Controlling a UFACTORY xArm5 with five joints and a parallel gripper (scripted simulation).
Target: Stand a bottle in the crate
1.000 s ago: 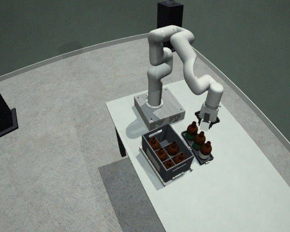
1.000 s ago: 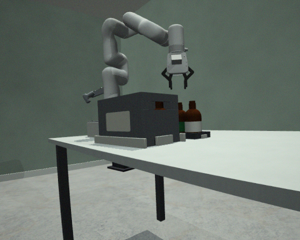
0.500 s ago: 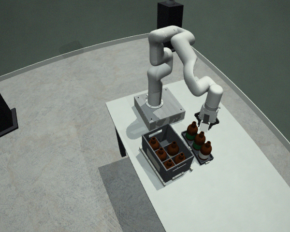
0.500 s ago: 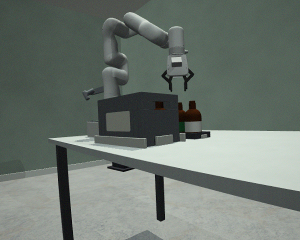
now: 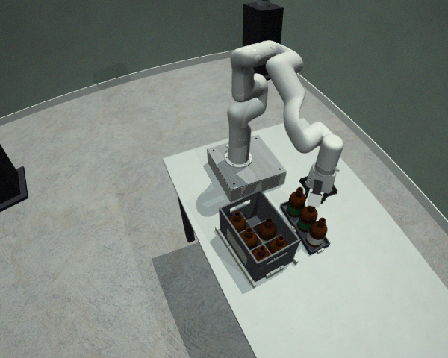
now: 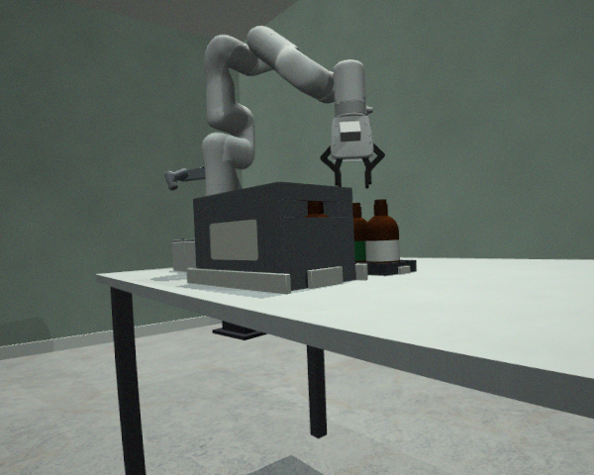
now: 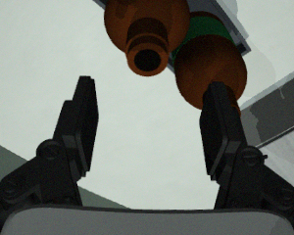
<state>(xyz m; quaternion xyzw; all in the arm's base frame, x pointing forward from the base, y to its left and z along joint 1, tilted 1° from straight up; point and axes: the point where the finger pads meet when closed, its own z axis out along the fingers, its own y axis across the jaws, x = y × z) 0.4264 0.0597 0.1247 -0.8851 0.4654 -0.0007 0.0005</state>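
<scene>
Right now the dark tray is 20 cm below my hand. Also, from my hand: dark grey crate 4 cm behind, 24 cm to the right, 13 cm below.
</scene>
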